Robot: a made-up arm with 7 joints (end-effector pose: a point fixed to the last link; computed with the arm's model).
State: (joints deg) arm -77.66 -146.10 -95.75 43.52 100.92 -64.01 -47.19
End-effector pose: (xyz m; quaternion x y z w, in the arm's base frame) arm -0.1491 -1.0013 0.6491 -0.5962 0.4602 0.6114 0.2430
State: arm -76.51 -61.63 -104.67 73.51 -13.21 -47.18 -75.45
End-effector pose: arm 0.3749 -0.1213 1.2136 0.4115 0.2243 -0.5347 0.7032
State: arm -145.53 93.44 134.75 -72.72 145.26 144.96 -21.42
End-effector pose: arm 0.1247 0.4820 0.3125 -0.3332 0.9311 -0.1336 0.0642
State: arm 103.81 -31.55 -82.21 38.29 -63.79 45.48 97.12
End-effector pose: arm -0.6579 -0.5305 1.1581 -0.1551 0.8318 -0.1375 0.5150
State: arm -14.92 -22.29 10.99 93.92 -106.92 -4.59 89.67
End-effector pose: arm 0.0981 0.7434 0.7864 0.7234 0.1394 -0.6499 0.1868
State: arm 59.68 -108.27 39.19 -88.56 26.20 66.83 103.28
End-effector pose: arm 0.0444 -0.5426 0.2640 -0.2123 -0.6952 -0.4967 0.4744
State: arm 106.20 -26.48 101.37 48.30 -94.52 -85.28 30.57
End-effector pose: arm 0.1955 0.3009 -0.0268 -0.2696 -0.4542 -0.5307 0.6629
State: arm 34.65 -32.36 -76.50 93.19 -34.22 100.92 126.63
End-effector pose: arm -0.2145 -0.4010 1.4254 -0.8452 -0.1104 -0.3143 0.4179
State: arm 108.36 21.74 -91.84 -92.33 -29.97 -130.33 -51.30
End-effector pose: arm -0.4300 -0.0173 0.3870 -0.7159 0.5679 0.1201 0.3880
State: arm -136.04 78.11 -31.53 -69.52 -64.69 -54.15 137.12
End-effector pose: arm 0.2682 0.0722 -0.3442 -0.1104 0.3095 0.9172 0.2253
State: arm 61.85 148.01 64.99 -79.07 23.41 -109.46 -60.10
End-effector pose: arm -0.0563 0.1899 0.3639 0.2851 -0.2764 -0.3874 0.8320
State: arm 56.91 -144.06 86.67 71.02 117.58 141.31 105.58
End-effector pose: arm -0.5151 -0.5435 -0.2132 -0.7703 0.0479 -0.3523 0.5293
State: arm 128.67 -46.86 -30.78 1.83 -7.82 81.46 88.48
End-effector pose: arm 0.4079 -0.8055 0.8603 -0.4645 0.7168 0.5153 0.0706
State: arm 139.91 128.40 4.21 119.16 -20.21 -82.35 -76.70
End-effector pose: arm -0.0583 -0.5741 -0.2713 -0.5696 -0.7088 0.2536 0.3299
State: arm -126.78 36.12 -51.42 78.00 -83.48 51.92 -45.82
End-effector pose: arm -0.6935 0.5222 0.3234 -0.2204 0.7885 0.1188 0.5617
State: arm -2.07 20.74 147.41 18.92 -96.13 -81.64 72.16
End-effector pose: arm -0.5248 -0.1521 0.3400 0.7193 -0.0566 0.4744 0.5044
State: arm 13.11 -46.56 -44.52 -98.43 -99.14 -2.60 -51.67
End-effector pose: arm -0.1900 -0.2436 0.4440 0.3678 -0.0422 0.8979 0.2380
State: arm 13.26 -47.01 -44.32 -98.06 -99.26 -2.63 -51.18
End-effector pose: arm -0.1905 -0.2448 0.4417 0.3625 -0.0378 0.9008 0.2360
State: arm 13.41 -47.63 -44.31 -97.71 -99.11 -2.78 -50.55
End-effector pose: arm -0.1923 -0.2464 0.4386 0.3585 -0.0345 0.9031 0.2337
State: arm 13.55 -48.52 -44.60 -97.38 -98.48 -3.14 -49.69
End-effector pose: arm -0.1959 -0.2487 0.4343 0.3568 -0.0330 0.9048 0.2303
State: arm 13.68 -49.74 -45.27 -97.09 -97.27 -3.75 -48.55
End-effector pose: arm -0.2016 -0.2518 0.4285 0.3578 -0.0336 0.9056 0.2254
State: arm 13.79 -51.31 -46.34 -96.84 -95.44 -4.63 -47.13
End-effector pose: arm -0.2095 -0.2559 0.4207 0.3616 -0.0366 0.9057 0.2185
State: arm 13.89 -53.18 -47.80 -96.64 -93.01 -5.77 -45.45
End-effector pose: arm -0.2191 -0.2606 0.4110 0.3681 -0.0418 0.9051 0.2088
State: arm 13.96 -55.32 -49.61 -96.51 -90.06 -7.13 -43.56
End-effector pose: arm -0.2301 -0.2660 0.3993 0.3766 -0.0486 0.9041 0.1957
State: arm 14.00 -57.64 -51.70 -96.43 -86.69 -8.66 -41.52
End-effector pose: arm -0.2414 -0.2720 0.3857 0.3865 -0.0564 0.9031 0.1786
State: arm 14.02 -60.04 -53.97 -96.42 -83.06 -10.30 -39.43
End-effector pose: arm -0.2523 -0.2782 0.3707 0.3969 -0.0647 0.9019 0.1579
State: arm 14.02 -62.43 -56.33 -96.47 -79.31 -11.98 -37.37
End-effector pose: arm -0.2623 -0.2845 0.3546 0.4069 -0.0726 0.9007 0.1339
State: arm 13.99 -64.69 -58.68 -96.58 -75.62 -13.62 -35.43
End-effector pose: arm -0.2705 -0.2906 0.3381 0.4161 -0.0798 0.8994 0.1079
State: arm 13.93 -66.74 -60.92 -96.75 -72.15 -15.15 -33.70
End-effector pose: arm -0.2770 -0.2961 0.3222 0.4240 -0.0861 0.8979 0.0814
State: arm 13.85 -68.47 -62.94 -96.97 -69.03 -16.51 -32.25
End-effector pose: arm -0.2817 -0.3007 0.3078 0.4308 -0.0915 0.8960 0.0562
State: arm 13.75 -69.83 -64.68 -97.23 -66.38 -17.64 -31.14
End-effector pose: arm -0.2849 -0.3042 0.2955 0.4367 -0.0965 0.8938 0.0338
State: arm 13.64 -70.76 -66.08 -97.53 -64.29 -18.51 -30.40
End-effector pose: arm -0.2874 -0.3064 0.2861 0.4421 -0.1014 0.8911 0.0159
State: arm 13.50 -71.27 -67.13 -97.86 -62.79 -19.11 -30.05
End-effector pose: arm -0.2893 -0.3071 0.2800 0.4474 -0.1067 0.8879 0.0031
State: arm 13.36 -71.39 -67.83 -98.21 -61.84 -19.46 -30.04
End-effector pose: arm -0.2911 -0.3066 0.2771 -0.4529 0.1124 -0.8845 0.0044
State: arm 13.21 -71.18 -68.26 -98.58 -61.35 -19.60 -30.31
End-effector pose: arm -0.2931 -0.3050 0.2768 -0.4586 0.1187 -0.8806 0.0074
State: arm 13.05 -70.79 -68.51 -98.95 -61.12 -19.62 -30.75
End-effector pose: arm -0.2949 -0.3030 0.2783 -0.4645 0.1251 -0.8767 0.0077
